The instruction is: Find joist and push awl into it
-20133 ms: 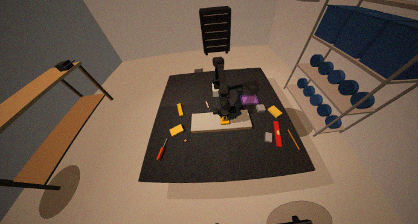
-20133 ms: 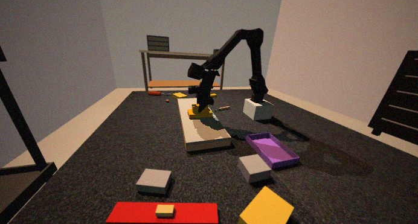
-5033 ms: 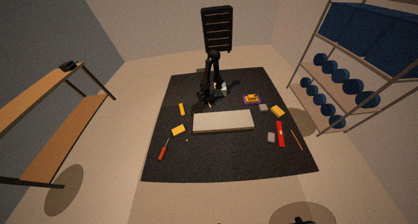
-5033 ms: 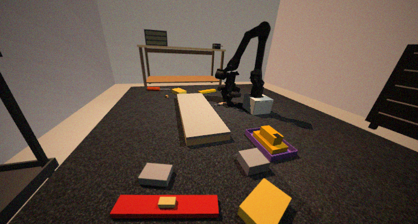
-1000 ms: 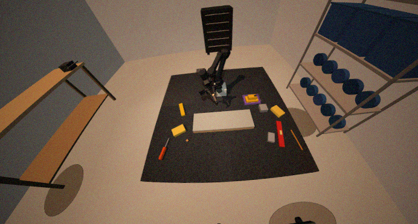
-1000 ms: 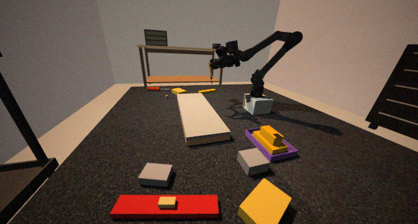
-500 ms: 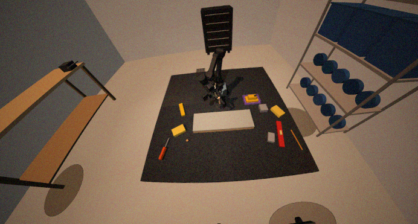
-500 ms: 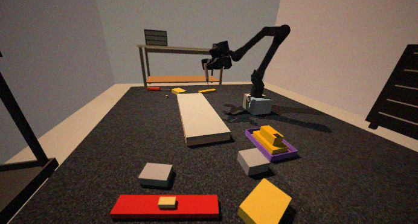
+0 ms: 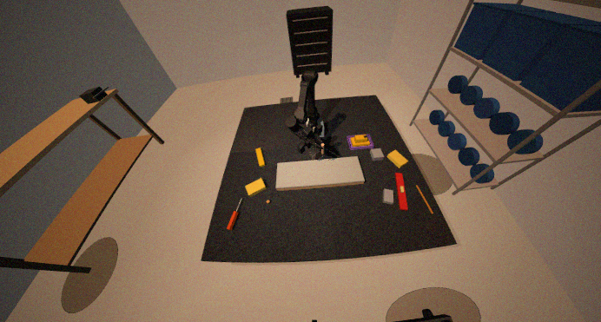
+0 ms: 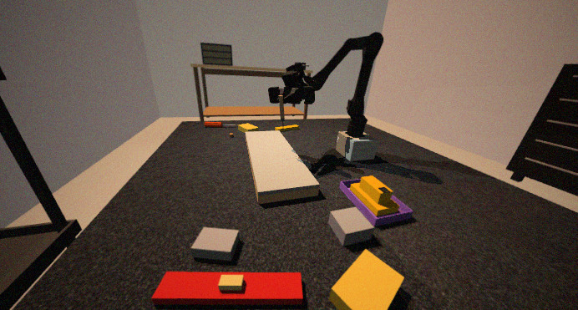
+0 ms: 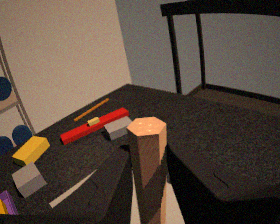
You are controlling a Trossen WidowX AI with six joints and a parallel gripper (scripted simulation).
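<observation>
The awl lies 10 mm behind my gripper tip and 60 mm below it. The rest, counted from my gripper tip: purple tray: 190 mm behind, 310 mm to the left, 230 mm below; then stud finder: 190 mm behind, 320 mm to the left, 190 mm below; then square indicator window: 190 mm behind, 340 mm to the left, 180 mm below.
</observation>
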